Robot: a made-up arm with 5 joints. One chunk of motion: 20 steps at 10 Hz.
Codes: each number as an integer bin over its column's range. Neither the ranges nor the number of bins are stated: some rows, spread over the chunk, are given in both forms.
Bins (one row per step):
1: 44 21 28 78 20
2: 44 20 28 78 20
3: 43 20 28 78 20
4: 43 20 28 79 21
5: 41 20 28 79 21
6: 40 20 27 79 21
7: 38 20 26 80 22
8: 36 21 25 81 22
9: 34 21 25 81 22
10: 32 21 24 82 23
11: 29 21 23 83 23
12: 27 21 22 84 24
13: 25 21 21 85 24
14: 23 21 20 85 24
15: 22 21 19 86 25
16: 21 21 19 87 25
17: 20 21 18 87 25
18: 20 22 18 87 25
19: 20 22 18 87 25
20: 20 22 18 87 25
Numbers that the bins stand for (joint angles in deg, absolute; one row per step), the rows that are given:
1: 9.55 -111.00 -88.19 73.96 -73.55
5: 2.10 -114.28 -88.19 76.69 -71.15
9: -15.28 -111.00 -98.02 82.14 -68.76
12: -32.66 -111.00 -107.84 90.32 -63.96
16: -47.56 -111.00 -117.67 98.50 -61.57
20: -50.04 -107.72 -120.95 98.50 -61.57
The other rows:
2: 9.55 -114.28 -88.19 73.96 -73.55
3: 7.07 -114.28 -88.19 73.96 -73.55
4: 7.07 -114.28 -88.19 76.69 -71.15
6: -0.38 -114.28 -91.46 76.69 -71.15
7: -5.35 -114.28 -94.74 79.42 -68.76
8: -10.31 -111.00 -98.02 82.14 -68.76
10: -20.25 -111.00 -101.29 84.87 -66.36
11: -27.70 -111.00 -104.57 87.59 -66.36
13: -37.63 -111.00 -111.12 93.05 -63.96
14: -42.59 -111.00 -114.39 93.05 -63.96
15: -45.08 -111.00 -117.67 95.77 -61.57
17: -50.04 -111.00 -120.95 98.50 -61.57
18: -50.04 -107.72 -120.95 98.50 -61.57
19: -50.04 -107.72 -120.95 98.50 -61.57

